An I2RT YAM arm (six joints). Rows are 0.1 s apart.
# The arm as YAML. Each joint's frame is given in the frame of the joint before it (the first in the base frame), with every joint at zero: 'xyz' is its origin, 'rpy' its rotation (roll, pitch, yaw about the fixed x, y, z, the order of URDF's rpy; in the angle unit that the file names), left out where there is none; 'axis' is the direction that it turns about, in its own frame. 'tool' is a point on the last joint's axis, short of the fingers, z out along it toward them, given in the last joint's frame.
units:
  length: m
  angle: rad
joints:
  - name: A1
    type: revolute
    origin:
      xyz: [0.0, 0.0, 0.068]
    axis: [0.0, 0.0, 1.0]
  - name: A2
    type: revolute
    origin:
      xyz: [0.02, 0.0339, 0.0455]
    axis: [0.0, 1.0, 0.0]
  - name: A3
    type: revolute
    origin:
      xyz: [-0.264, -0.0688, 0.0]
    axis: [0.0, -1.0, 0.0]
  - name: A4
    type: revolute
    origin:
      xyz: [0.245, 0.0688, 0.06]
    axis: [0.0, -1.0, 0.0]
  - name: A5
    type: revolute
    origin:
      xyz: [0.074, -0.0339, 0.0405]
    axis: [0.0, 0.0, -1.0]
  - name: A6
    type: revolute
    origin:
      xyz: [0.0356, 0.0, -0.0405]
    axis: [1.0, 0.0, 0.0]
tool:
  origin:
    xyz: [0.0, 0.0, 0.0]
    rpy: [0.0, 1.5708, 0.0]
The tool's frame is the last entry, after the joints.
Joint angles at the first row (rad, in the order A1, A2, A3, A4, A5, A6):
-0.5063 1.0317 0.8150 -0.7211 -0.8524 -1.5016
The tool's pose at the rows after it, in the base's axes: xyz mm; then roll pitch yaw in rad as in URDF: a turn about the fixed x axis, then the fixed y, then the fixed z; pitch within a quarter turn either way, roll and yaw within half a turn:
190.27 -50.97 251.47 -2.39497 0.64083 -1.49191
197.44 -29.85 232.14 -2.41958 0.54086 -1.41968
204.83 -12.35 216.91 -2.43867 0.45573 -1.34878
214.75 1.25 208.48 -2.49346 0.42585 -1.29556
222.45 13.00 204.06 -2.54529 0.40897 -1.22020
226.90 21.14 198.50 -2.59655 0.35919 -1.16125
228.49 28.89 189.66 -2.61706 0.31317 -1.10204
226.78 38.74 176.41 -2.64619 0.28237 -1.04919
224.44 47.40 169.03 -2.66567 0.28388 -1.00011
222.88 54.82 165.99 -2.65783 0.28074 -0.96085
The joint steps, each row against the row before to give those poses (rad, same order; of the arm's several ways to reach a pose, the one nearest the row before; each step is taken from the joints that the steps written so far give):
0.1181 0.0090 -0.0465 0.0298 0.0803 -0.0244
0.1276 0.0115 -0.0643 0.0800 0.1052 -0.0301
0.1047 0.0331 -0.0383 0.0680 0.0838 -0.0352
0.0756 0.0694 0.0174 0.0001 0.0376 -0.0307
0.0569 0.0657 0.0363 -0.0393 0.0086 -0.0589
0.0420 0.0490 0.0232 -0.0342 0.0414 -0.0698
0.0384 0.0298 -0.0099 0.0164 0.0345 -0.0511
0.0477 0.0285 -0.0292 0.0314 0.0312 -0.0307
0.0388 0.0198 -0.0130 0.0074 0.0003 -0.0186
0.0328 0.0043 -0.0112 0.0218 -0.0018 -0.0043

